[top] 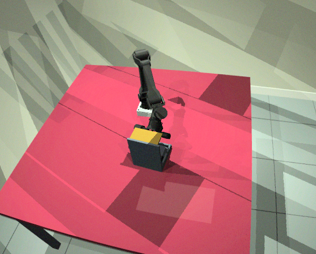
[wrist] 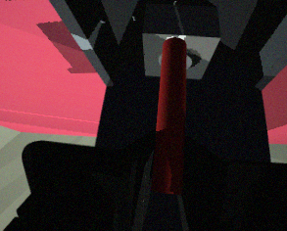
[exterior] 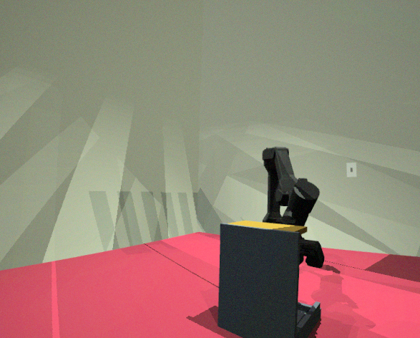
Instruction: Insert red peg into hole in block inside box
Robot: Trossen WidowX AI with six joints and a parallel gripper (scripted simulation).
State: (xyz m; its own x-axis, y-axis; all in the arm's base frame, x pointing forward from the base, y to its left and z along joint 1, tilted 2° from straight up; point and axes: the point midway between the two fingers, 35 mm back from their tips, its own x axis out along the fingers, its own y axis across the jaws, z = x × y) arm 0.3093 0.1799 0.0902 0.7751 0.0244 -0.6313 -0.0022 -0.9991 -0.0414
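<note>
Right now the back wall is 5 cm ahead of my gripper tip, 1 cm to the left of it and 1 cm above it. From my gripper tip the other things lie so: red peg: 3 cm behind, 1 cm below; yellow roof: 1 cm ahead, 1 cm to the left, 11 cm above.
</note>
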